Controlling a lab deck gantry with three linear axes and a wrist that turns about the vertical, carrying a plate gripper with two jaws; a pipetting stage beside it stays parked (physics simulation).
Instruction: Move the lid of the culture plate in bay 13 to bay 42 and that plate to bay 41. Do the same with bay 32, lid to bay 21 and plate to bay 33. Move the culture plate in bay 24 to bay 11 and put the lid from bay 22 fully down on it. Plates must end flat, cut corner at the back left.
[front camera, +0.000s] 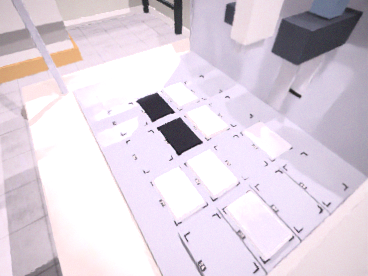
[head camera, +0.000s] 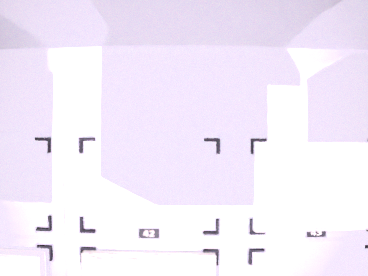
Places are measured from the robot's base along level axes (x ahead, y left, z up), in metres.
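Where they show: gripper, fingertip midpoint: (front camera: 284, 100); robot's base at its link origin: (front camera: 108, 112).
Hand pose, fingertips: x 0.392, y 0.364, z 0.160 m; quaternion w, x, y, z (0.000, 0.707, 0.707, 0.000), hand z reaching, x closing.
Observation:
Each offset is from my fingertips to the top centre of the thing. "*": to the spot under its first point.
My gripper (front camera: 286, 99) is open and empty, raised behind bay 43; its jaws are pale and faint. A thin pale lid-like piece @(0.000 m left, 0.000 m ahead, 0.152 m down) (front camera: 268, 140) (head camera: 312, 185) lies flat in bay 43. Bay 42 @(* 0.024 m left, 0.168 m back, 0.160 m down) (front camera: 234, 107) (head camera: 165, 165) holds no labware. A white culture plate @(0.321 m right, 0.000 m ahead, 0.146 m down) (front camera: 179, 194) is in bay 13, another white plate @(0.107 m right, 0.164 m back, 0.146 m down) (front camera: 207, 121) in bay 32. A translucent culture plate @(0.214 m right, 0.164 m ahead, 0.131 m down) (front camera: 259, 223) sits in bay 24. Flat black pieces lie in bay 21 @(* 0.213 m right, 0.318 m back, 0.152 m down) (front camera: 156, 106) and bay 22 @(* 0.217 m right, 0.153 m back, 0.152 m down) (front camera: 180, 136). Glare hides whether lids are on and where the cut corners are.
A white plate @(0.214 m right, 0.000 m ahead, 0.146 m down) (front camera: 212, 172) is in bay 23 beside bay 13, and another white plate @(0.107 m right, 0.328 m back, 0.146 m down) (front camera: 181, 95) is in bay 31. The pale column (front camera: 255, 20) of the parked stage stands behind the deck, left of the gripper's dark body.

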